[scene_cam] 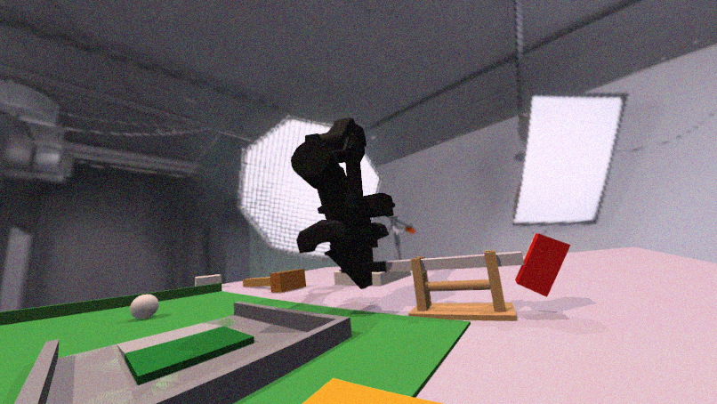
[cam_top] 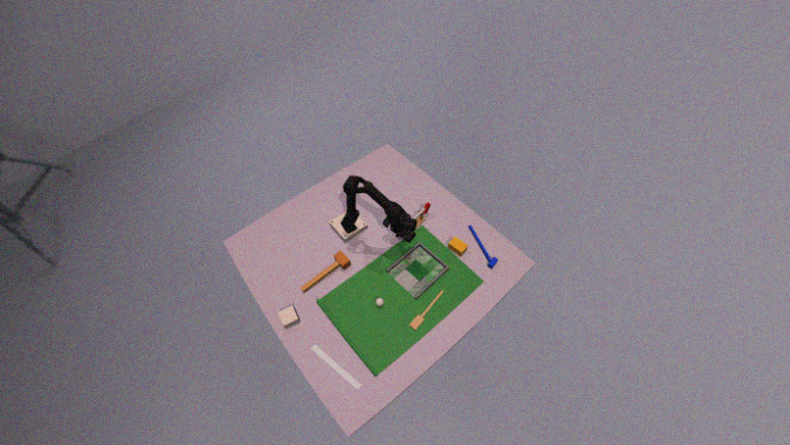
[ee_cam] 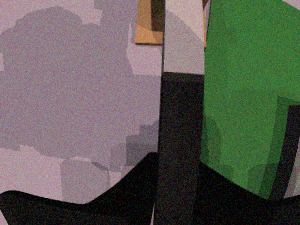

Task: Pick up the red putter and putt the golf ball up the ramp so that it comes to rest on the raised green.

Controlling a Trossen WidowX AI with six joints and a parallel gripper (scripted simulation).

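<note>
Now: the red putter 110 mm to the left of my gripper tip, 30 mm behind it and 30 mm above it. From my gripper tip the other things lie so: green turf: 280 mm ahead, 190 mm to the right, 30 mm below; then wooden stand: 130 mm to the left, 30 mm behind; then orange block: 240 mm ahead, 210 mm to the left, 10 mm below.
</note>
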